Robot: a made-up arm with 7 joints.
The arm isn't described. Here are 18 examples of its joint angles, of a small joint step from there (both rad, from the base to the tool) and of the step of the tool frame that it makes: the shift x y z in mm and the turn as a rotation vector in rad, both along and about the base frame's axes.
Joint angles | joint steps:
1: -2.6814 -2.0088 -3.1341 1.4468 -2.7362 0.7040 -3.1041 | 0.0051 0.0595 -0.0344 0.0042 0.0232 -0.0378 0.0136
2: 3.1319 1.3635 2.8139 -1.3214 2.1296 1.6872 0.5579 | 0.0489 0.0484 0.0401 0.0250 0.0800 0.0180 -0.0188
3: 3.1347 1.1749 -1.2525 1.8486 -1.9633 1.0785 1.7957 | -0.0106 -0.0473 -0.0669 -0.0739 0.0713 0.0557 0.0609
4: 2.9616 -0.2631 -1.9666 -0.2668 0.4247 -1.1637 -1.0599 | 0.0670 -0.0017 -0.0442 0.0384 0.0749 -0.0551 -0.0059
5: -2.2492 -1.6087 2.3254 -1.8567 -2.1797 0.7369 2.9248 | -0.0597 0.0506 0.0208 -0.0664 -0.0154 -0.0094 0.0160
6: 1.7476 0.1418 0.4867 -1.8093 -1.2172 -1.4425 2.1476 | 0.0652 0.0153 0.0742 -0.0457 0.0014 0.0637 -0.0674
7: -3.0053 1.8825 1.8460 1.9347 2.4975 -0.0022 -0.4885 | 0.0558 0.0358 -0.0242 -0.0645 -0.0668 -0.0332 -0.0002
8: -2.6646 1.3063 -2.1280 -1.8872 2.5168 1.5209 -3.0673 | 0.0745 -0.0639 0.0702 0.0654 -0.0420 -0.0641 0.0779
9: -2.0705 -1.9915 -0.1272 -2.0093 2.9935 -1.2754 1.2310 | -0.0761 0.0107 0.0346 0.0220 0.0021 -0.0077 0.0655
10: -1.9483 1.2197 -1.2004 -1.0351 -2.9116 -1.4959 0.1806 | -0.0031 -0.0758 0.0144 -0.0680 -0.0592 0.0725 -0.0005
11: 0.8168 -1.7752 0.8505 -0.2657 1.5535 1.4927 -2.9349 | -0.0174 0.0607 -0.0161 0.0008 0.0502 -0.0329 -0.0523
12: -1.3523 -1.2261 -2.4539 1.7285 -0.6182 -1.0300 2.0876 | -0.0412 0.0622 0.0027 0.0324 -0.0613 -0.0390 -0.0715
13: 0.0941 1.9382 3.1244 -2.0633 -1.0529 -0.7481 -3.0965 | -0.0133 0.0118 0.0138 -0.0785 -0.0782 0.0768 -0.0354
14: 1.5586 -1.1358 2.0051 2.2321 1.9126 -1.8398 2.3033 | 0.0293 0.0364 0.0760 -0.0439 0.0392 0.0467 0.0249
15: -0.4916 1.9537 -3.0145 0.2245 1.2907 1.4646 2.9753 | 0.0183 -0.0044 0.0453 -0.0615 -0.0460 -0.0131 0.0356
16: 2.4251 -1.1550 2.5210 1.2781 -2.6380 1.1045 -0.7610 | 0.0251 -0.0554 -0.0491 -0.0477 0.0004 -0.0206 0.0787
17: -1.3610 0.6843 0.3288 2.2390 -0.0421 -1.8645 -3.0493 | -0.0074 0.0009 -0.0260 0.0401 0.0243 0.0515 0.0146
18: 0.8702 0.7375 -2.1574 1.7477 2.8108 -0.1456 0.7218 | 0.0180 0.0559 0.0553 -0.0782 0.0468 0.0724 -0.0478
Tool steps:
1: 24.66 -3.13 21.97 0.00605 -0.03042 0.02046
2: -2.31 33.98 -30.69 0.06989 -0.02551 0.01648
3: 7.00 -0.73 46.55 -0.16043 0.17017 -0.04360
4: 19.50 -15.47 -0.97 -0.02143 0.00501 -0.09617
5: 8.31 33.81 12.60 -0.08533 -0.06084 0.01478
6: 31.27 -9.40 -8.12 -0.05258 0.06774 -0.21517
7: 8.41 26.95 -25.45 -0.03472 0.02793 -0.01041
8: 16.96 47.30 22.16 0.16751 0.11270 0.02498
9: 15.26 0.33 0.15 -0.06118 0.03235 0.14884
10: 25.04 -23.12 57.38 0.15289 0.10679 -0.09594
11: -16.67 5.65 34.45 0.06112 -0.00339 -0.02710
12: 17.89 0.26 33.83 -0.15561 0.00524 -0.00702
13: -17.25 -2.91 7.29 -0.13674 0.08807 0.01603
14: -0.53 4.99 -4.69 0.11641 -0.05328 -0.11324
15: 7.96 -9.23 -11.90 -0.01746 0.01875 -0.03616
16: 18.13 0.16 -19.30 -0.01121 -0.01318 -0.06244
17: -9.25 1.17 -12.92 -0.08896 0.04227 0.02628
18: 47.94 -37.45 4.74 0.12186 0.05753 -0.16377
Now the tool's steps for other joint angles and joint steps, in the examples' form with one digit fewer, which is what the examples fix.
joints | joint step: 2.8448 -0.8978 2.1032 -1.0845 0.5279 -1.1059 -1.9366 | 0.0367 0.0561 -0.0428 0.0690 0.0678 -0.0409 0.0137
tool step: -11.8 -10.1 21.5 -0.0023 0.0080 -0.0424
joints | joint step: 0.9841 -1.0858 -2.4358 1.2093 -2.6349 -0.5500 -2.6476 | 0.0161 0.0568 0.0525 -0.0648 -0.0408 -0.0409 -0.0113
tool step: 14.7 5.8 51.7 0.1195 0.0320 -0.0614
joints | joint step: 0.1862 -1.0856 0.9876 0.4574 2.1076 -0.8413 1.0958 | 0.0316 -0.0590 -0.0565 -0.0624 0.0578 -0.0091 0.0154
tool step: -28.8 40.1 -31.9 -0.0469 -0.0559 -0.1019
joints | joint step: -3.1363 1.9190 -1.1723 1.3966 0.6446 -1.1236 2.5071 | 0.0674 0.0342 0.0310 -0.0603 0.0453 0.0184 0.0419
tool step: -15.1 40.8 -24.1 0.0949 0.0395 -0.0761
